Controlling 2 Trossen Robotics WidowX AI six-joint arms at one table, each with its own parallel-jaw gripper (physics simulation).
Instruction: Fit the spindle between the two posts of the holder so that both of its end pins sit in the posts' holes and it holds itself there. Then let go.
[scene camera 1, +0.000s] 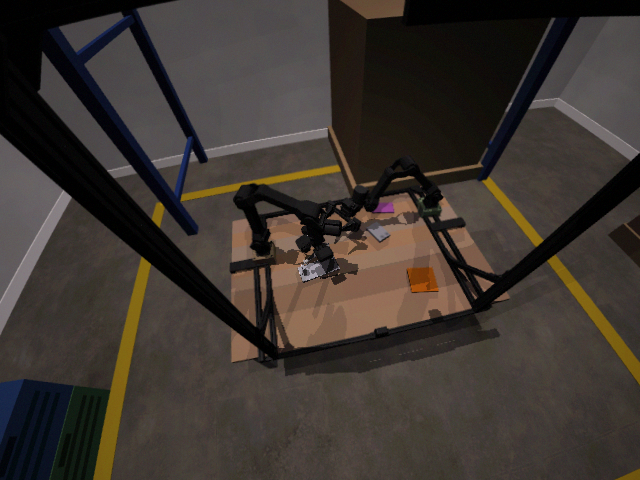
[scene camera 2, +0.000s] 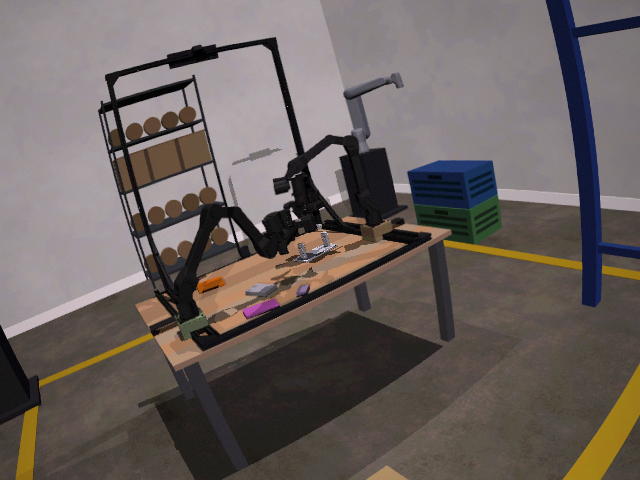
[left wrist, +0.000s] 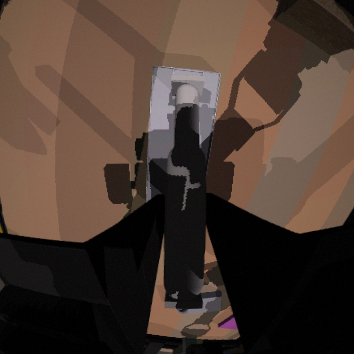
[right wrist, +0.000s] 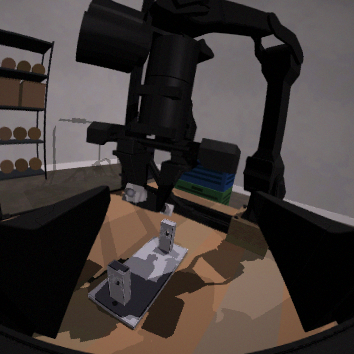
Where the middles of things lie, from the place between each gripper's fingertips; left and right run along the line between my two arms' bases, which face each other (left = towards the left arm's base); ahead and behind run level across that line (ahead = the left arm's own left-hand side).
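Spindle (left wrist: 185, 190): 1 cm to the left of my left hand. Base plate (left wrist: 161, 111): 13 cm below my left hand, 1 cm to the left. Going by their middles, of the things named here: spindle nearest to my left hand.
My right hand: 60 mm above the spindle, 90 mm to the right of it, 80 mm past it. Base plate: 190 mm below my right hand, 80 mm behind, 90 mm to the left.
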